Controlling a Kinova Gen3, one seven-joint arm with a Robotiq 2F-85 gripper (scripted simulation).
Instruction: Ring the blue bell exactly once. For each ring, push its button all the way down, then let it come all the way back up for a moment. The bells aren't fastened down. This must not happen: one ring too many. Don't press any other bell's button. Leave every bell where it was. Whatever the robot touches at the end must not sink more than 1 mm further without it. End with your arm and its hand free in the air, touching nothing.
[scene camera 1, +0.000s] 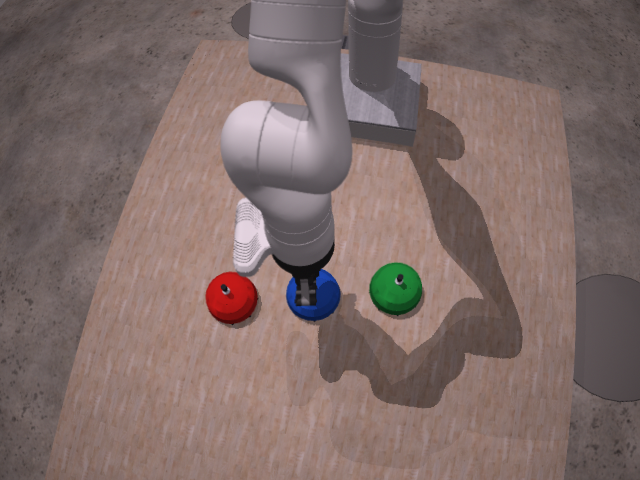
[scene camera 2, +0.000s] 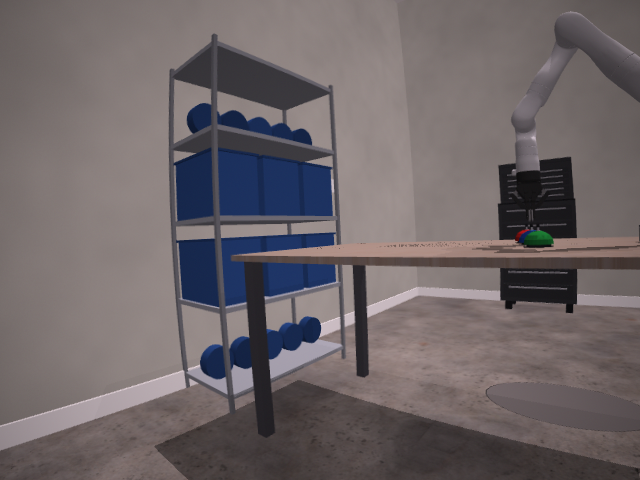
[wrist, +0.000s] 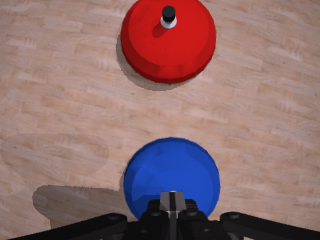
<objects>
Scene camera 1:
my gripper: 308, 281
red bell: 238, 301
green bell: 396, 288
blue bell: 328, 292
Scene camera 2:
my gripper: 530, 221
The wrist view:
my gripper: 171, 206
blue bell: 171, 164
</objects>
